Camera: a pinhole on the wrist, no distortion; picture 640 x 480 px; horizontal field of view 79.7 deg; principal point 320.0 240.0 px. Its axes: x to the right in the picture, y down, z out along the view. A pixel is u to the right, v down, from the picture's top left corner.
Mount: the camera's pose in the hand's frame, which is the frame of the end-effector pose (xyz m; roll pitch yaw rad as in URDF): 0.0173 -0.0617 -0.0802 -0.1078 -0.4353 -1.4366
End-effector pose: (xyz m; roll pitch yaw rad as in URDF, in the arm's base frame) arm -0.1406 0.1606 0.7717 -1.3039 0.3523 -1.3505
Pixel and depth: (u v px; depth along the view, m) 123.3 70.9 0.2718
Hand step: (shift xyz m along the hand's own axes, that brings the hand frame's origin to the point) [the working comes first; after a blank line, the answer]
In the camera's frame: -0.1394 -0.1199 0.2718

-0.1047 0.1699 0.1177
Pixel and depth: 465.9 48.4 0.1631
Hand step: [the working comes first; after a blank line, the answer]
In the camera's frame: 0.0621 -0.0815 0.1631

-0.0477 -0.0545 0.1010
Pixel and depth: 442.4 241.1 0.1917
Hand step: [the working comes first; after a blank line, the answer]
In the camera's frame: 0.0612 0.0006 0.1917

0.0350 -0.0342 0.1184
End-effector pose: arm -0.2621 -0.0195 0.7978 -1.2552 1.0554 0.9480
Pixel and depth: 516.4 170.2 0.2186
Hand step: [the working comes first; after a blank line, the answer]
In the camera's frame: 0.1120 -0.0398 0.2186

0.0025 -0.0719 0.1680
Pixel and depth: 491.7 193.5 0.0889
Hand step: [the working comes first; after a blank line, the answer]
In the camera's frame: 0.0398 -0.0108 0.0889

0.0159 -0.0602 0.0178
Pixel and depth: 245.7 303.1 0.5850
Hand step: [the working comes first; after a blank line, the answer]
In the camera's frame: -0.1134 0.0963 0.5850

0.1286 0.3001 0.3900
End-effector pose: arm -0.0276 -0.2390 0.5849 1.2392 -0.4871 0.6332
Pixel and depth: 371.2 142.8 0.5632
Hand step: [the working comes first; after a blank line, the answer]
In the camera's frame: 0.0752 -0.1428 0.5632

-0.0867 0.1002 0.4732
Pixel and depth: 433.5 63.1 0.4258
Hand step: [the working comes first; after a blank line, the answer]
In the camera's frame: 0.1261 -0.1965 0.4258

-0.1407 -0.0092 0.3760
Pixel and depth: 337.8 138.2 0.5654
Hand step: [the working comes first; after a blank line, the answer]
In the camera's frame: 0.0262 -0.1501 0.5654

-0.0998 0.1445 0.4552
